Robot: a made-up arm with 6 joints.
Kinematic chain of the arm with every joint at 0, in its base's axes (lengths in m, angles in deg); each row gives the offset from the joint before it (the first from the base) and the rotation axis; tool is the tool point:
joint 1: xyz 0 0 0.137 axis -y
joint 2: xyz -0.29 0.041 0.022 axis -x
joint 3: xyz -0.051 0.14 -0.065 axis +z
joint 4: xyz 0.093 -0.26 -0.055 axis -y
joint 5: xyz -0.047 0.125 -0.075 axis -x
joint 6: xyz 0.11 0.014 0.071 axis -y
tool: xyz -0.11 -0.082 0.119
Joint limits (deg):
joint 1: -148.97..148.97
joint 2: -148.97..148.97
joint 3: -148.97..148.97
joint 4: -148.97..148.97
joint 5: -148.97..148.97
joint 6: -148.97..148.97
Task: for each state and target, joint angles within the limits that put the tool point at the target. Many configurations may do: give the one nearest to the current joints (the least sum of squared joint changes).
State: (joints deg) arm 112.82 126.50 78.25 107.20 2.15 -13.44
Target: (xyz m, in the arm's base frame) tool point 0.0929 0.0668 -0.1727
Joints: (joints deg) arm 131.91 148.97 29.24 97.49 -3.52 -39.77
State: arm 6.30 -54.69 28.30 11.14 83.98 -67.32
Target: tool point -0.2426 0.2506 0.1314
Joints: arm 38.84 -39.03 14.53 15.80 71.68 -54.80
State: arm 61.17 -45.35 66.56 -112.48 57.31 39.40
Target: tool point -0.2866 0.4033 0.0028
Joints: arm 48.77 -35.15 96.75 -127.71 41.59 11.79
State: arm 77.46 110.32 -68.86 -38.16 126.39 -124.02
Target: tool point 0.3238 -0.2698 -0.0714
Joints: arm 114.59 69.97 -67.76 -67.01 144.24 -106.24
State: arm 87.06 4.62 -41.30 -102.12 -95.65 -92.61
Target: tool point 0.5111 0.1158 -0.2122
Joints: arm 115.60 -17.59 -34.59 -88.45 -99.54 -112.25
